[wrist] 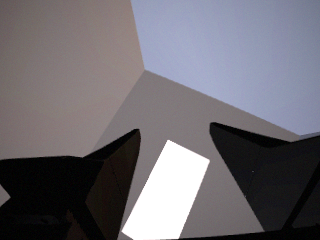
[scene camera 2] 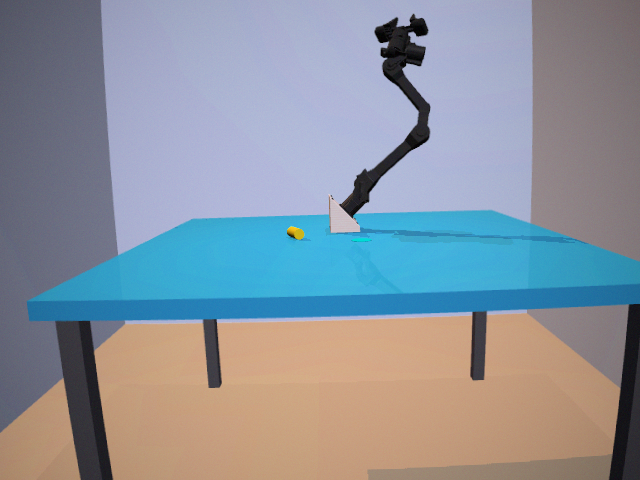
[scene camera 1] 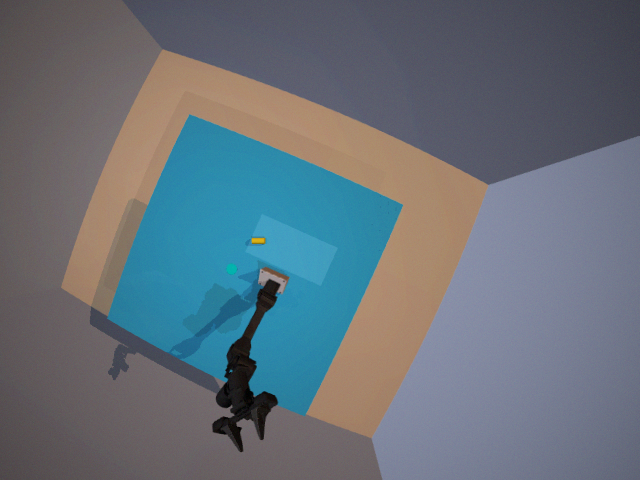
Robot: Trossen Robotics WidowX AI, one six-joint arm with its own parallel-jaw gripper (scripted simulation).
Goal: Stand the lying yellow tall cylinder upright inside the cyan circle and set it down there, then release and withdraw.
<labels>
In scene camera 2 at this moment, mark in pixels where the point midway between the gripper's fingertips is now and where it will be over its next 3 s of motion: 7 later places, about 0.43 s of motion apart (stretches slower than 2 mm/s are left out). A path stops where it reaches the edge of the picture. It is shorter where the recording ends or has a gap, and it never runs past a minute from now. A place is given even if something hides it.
My gripper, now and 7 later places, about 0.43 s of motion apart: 405,16; 365,6; 326,6; 290,20; 262,46; 247,82; 246,121; 258,158
</labels>
